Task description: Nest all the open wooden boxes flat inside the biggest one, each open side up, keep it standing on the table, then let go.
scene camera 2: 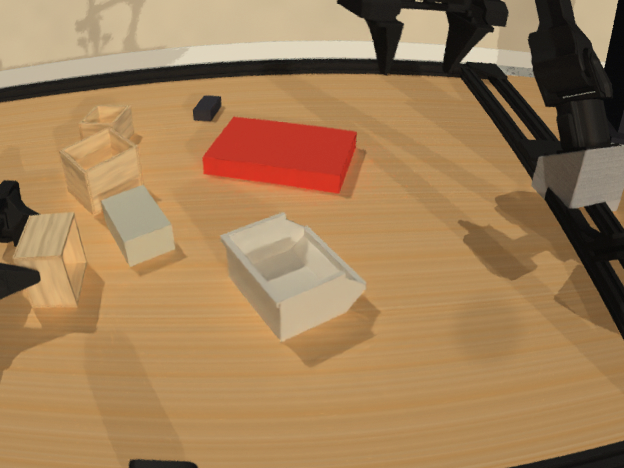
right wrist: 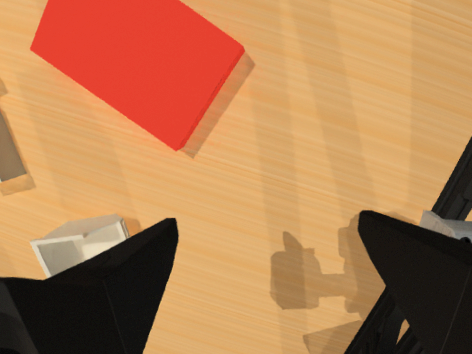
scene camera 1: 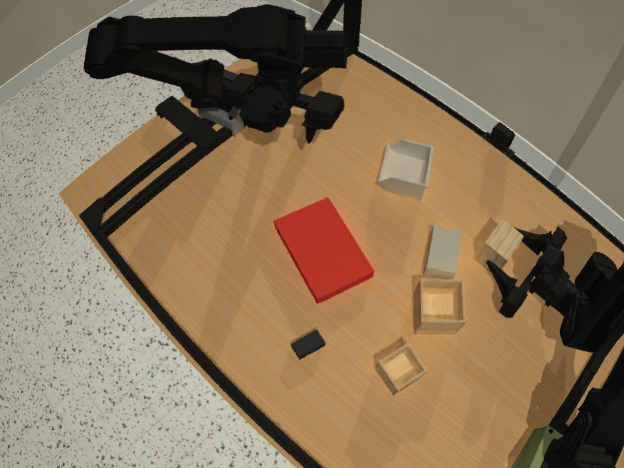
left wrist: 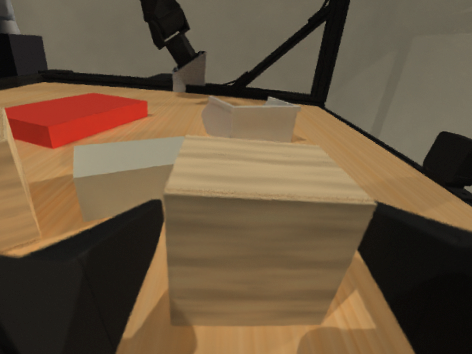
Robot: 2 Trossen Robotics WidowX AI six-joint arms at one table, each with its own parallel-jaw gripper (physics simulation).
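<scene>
The biggest wooden box (scene camera 1: 438, 326) (scene camera 2: 118, 173) (left wrist: 15, 200) stands open side up. The smallest-looking box (scene camera 1: 401, 367) (scene camera 2: 108, 118) stands open side up below it in scene camera 1. A third wooden box (scene camera 1: 505, 237) (scene camera 2: 45, 236) (left wrist: 265, 255) rests on its side on the table; its opening faces away from my left wrist, its closed bottom toward it. My left gripper (scene camera 2: 36, 245) (left wrist: 252, 206) is open, its fingers apart on either side of this third box. My right gripper (scene camera 2: 416, 71) (right wrist: 267, 224) is open and empty, high above the table, far from the boxes.
A pale grey-green block (scene camera 1: 443, 250) (scene camera 2: 138, 216) (left wrist: 130, 160) lies between the third box and the biggest. A white open bin (scene camera 1: 405, 166) (scene camera 2: 320, 314) (left wrist: 262, 122), a flat red block (scene camera 1: 325, 249) (scene camera 2: 282, 148) and a small black block (scene camera 1: 308, 344) (scene camera 2: 206, 108) are farther off.
</scene>
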